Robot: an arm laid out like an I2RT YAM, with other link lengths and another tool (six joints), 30 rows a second.
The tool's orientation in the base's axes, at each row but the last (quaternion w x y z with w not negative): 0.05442 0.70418 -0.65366 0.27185; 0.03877 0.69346 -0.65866 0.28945; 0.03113 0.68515 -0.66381 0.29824; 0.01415 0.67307 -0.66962 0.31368; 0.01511 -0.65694 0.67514 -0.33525; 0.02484 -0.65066 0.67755 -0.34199; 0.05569 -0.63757 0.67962 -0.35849; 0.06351 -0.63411 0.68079 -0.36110; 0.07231 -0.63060 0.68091 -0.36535; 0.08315 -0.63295 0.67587 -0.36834; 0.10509 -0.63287 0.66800 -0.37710; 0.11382 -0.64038 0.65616 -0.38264; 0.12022 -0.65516 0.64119 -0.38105
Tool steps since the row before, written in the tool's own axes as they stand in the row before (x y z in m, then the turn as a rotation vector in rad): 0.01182 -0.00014 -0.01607 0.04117 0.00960 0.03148; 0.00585 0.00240 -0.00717 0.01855 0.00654 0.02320; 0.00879 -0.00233 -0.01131 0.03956 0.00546 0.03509; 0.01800 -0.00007 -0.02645 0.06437 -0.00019 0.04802; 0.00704 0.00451 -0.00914 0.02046 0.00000 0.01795; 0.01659 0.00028 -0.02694 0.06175 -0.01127 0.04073; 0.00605 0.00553 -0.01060 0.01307 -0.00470 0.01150; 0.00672 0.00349 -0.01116 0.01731 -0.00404 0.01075; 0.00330 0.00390 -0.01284 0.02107 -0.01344 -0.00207; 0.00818 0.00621 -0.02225 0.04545 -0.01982 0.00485; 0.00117 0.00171 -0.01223 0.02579 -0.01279 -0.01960; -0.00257 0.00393 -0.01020 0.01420 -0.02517 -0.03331; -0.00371 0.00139 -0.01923 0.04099 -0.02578 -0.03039
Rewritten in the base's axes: -0.00490 -0.00357 0.01900 0.00059 -0.05162 -0.01063; -0.00496 -0.00240 0.00781 0.00135 -0.02747 -0.01299; -0.00251 -0.00260 0.01405 0.00548 -0.05128 -0.01291; -0.01229 -0.00444 0.02920 0.01352 -0.07852 -0.01007; -0.00913 -0.00276 0.00791 0.00548 -0.02613 -0.00531; -0.01566 -0.00332 0.02729 0.01985 -0.07214 -0.00016; -0.01131 -0.00146 0.00703 0.00765 -0.01631 -0.00086; -0.01019 -0.00175 0.00866 0.00591 -0.01990 0.00088; -0.01096 0.00197 0.00818 0.00558 -0.01753 0.01704; -0.01932 0.00079 0.01505 0.01014 -0.04214 0.02457; -0.00907 0.00331 0.00779 -0.00687 -0.01549 0.03043; -0.00909 0.00557 0.00353 -0.00453 0.00154 0.04384; -0.01319 0.00962 0.01091 -0.00518 -0.02429 0.05149
